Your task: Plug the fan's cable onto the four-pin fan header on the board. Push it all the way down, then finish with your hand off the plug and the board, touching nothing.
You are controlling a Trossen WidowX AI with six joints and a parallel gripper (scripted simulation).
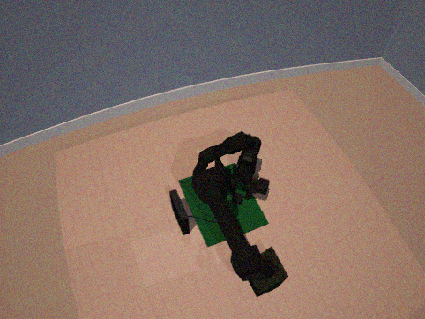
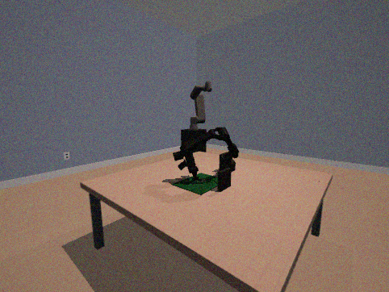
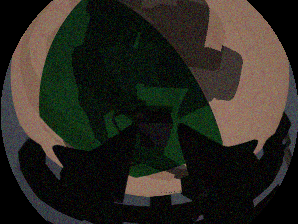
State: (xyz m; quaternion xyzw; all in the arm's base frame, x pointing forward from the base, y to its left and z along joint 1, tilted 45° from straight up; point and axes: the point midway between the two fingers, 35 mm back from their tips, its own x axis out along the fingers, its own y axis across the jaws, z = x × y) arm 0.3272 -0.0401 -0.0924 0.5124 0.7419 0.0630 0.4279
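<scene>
My gripper tip is 20 mm short of the green circuit board, 60 mm to the right of it and 30 mm above it. From my gripper tip the other things lie so: black plug: 10 mm to the left; dark fan: 10 mm ahead, 230 mm to the left, 40 mm above; pale fan header: 70 mm to the left, 20 mm below.
</scene>
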